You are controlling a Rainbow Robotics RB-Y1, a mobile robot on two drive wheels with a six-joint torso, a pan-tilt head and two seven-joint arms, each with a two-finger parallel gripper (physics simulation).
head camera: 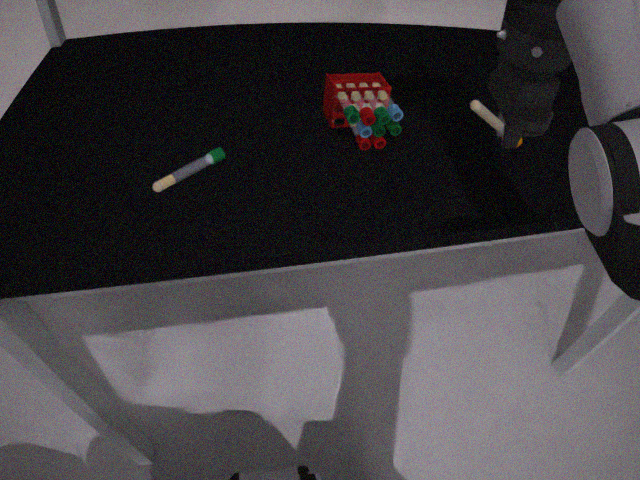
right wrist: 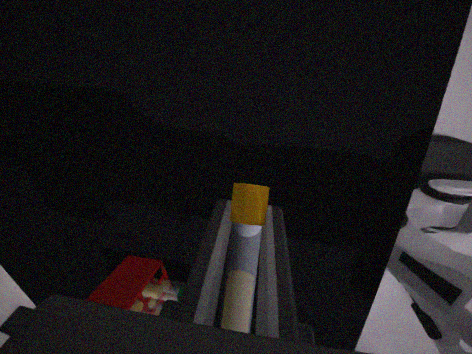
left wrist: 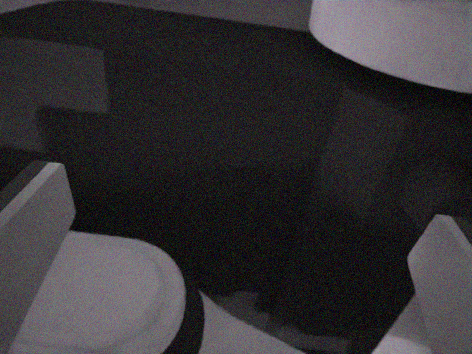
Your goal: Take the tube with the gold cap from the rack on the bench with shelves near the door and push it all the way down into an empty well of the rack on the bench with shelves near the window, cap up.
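Frame: origin at the robot's base, x back, y up, z left, level; centimetres.
Where they show: left gripper, fingertip midpoint: [left wrist: 246, 212]; right gripper, fingertip midpoint: [head camera: 505, 140] [right wrist: 247, 214].
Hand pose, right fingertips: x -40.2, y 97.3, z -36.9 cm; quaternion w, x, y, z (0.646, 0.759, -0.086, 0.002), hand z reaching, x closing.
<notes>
Things, the pixels of their top centre, and the offset from my right fingertips. Level surfaces: height alone.
- red rack, middle of its top: [head camera: 358, 79] [right wrist: 118, 331] dx -15.4, dy +1.1, dz +18.4 cm
- loose tube with a green cap, middle of its top: [head camera: 187, 164] dx -2.1, dy -3.8, dz +43.9 cm
- black bench top, its level: dy -5.8 cm
The tube with the gold cap [right wrist: 241, 275] [head camera: 486, 116] is held by my right gripper [right wrist: 247, 214] [head camera: 510, 135], which is shut on it. In the head camera the tube is tilted, its pale end pointing up and left, and the gold cap shows at the fingertips' lower side. A red rack [head camera: 333, 100] [right wrist: 127, 280] stands on the black bench, to the left of my right gripper in the head camera. It holds several tubes with green, red and blue caps, which lean toward the camera and hide part of its wells. My left gripper [left wrist: 246, 212] is open, with nothing between its fingers.
A loose tube with a green cap [head camera: 190, 169] lies on the black bench top [head camera: 268, 206], left of the rack in the head camera. The bench's front edge runs below it. A pale wall stands behind the bench.
</notes>
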